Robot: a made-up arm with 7 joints.
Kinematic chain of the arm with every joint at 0, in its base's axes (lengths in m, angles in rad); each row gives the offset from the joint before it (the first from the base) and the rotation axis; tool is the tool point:
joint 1: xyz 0 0 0.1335 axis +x
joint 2: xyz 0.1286 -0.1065 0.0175 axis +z
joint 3: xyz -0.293 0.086 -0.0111 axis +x
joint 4: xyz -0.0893 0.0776 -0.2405 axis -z
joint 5: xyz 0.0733 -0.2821 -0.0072 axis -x
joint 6: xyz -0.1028 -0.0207 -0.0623 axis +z
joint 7: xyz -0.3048 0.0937 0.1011 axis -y
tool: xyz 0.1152 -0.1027 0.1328
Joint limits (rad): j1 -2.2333..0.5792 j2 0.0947..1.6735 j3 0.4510..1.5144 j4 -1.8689..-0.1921 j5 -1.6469..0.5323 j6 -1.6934..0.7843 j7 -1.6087..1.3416
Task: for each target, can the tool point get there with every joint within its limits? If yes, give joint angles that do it. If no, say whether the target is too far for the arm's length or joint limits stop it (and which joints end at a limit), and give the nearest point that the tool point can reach.
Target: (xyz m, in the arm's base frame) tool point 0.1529 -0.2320 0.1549
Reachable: yes | joints -1.8561 0.7191 1.0417 -1.6241 -0.6056 0.2493 0.5858
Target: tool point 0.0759 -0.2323 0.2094
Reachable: yes | joints -1.7761 0.2648 0.8926 -1.3681 -0.7098 0.0118 -0.2232
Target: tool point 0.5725 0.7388 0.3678
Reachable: no: joint limits stop it (at a limit: joint 1, joint 2, joint 4, joint 6, joint 7) | nearest point 0.3069 0.4745 0.2811 | short by 0.385 m
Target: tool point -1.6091 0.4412 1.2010
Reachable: no: too far | nearest point -0.6318 -0.0089 0.8342 | short by 1.137 m
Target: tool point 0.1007 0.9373 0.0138
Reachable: no: joint limits stop it (at a limit: joint 1, joint 2, joint 3, joint 6, joint 7) | nearest point 0.0126 0.6470 0.0370 | short by 0.304 m
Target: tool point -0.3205 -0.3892 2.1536
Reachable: no: too far | nearest point -0.1420 -0.1900 1.1198 | short by 1.068 m
